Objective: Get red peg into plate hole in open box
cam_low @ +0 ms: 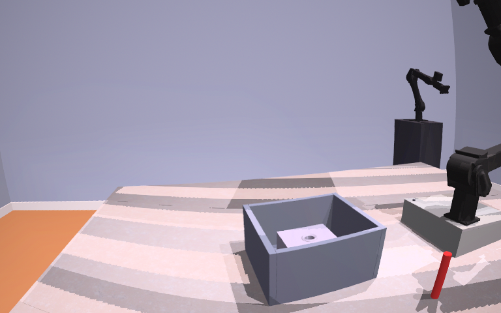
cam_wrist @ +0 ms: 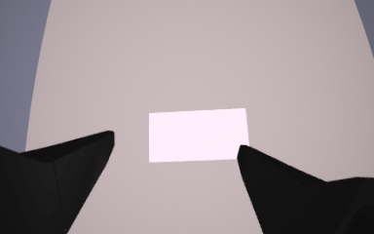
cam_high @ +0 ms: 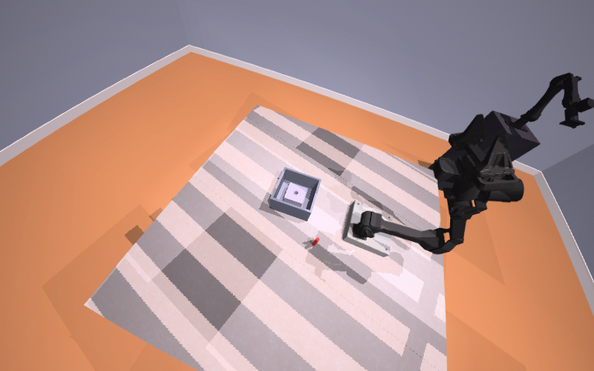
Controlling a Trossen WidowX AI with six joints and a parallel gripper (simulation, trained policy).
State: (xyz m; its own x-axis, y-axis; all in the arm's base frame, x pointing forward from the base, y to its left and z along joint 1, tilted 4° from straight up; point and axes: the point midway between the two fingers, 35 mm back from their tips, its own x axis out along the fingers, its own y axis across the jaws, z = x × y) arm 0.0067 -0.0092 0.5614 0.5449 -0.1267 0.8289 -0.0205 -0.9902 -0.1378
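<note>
Right now my gripper tip is 200 mm short of the red peg, 110 mm to the right of it and 610 mm above it. From my gripper tip the other things lie so: pale plate (340 mm ahead, 90 mm to the right, 600 mm below); grey box (340 mm ahead, 90 mm to the right, 620 mm below).
</note>
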